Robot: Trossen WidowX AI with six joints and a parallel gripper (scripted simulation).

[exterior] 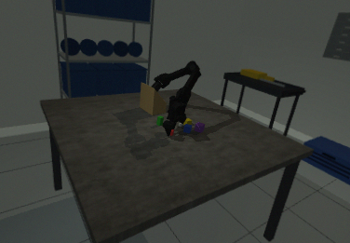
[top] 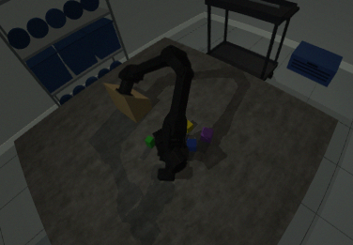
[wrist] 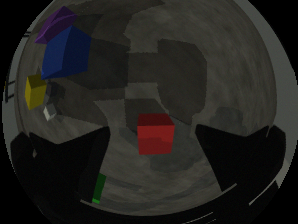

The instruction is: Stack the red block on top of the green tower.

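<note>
Right now the red block is right at my gripper tip. Also, from my gripper tip: yellow block (90 mm behind, 170 mm to the left, 10 mm above); then tiny white piece (90 mm behind, 120 mm to the left); then blue block (10 mm behind, 120 mm to the left, 10 mm above).
</note>
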